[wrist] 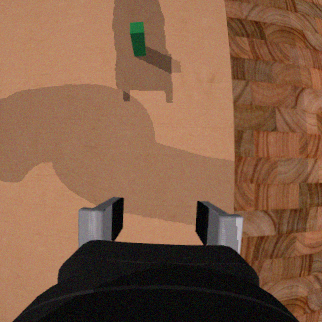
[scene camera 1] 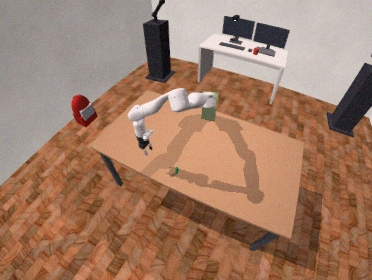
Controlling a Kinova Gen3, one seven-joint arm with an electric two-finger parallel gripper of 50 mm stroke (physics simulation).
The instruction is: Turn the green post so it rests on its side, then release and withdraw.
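The green post (scene camera 1: 177,170) (wrist: 138,40) is small and stands upright on the wooden table (scene camera 1: 270,150) (wrist: 40,50), near its front edge. In the wrist view it shows at the top, left of the middle, with its lighter top face visible and its shadow running to the lower right. My gripper (scene camera 1: 148,151) (wrist: 159,214) is open and empty. It hangs above the table, to the left of the post in the scene view, apart from it. The gripper's shadow falls around the post.
A green panel (scene camera 1: 209,111) stands by the arm's base at the table's back edge. The arm's shadow lies across the table top. The table edge and wood floor (wrist: 280,150) lie on the right in the wrist view. A white desk (scene camera 1: 242,52) stands behind.
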